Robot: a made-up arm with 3 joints. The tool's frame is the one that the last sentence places.
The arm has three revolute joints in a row. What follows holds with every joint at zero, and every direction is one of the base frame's. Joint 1 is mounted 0.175 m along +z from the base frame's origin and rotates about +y. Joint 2 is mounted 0.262 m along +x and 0.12 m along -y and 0.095 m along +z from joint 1 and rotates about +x. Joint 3 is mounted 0.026 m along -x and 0.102 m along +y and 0.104 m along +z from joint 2 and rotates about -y. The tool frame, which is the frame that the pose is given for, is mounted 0.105 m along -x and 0.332 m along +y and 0.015 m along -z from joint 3; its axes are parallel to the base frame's.
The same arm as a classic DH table. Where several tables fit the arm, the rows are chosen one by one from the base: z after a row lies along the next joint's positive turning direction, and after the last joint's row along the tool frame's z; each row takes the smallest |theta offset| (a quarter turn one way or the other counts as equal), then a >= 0, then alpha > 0; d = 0 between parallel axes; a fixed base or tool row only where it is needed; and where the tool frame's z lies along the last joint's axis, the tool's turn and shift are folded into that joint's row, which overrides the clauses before.
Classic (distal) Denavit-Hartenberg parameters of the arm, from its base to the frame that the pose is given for. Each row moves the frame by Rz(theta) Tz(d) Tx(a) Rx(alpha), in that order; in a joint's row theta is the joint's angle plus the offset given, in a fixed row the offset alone. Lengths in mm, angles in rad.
base (fixed): d 175, theta offset 0, a 0, alpha -1.5708
joint 1: d -120, theta offset -1.5708, a 95, alpha -1.5708
joint 2: d 236, theta offset 0, a 104, alpha -1.5708
joint 3: d -434, theta offset 1.5708, a 105, alpha 1.5708
tool (fixed): d -15, theta offset 3.1416, a 0, alpha 0

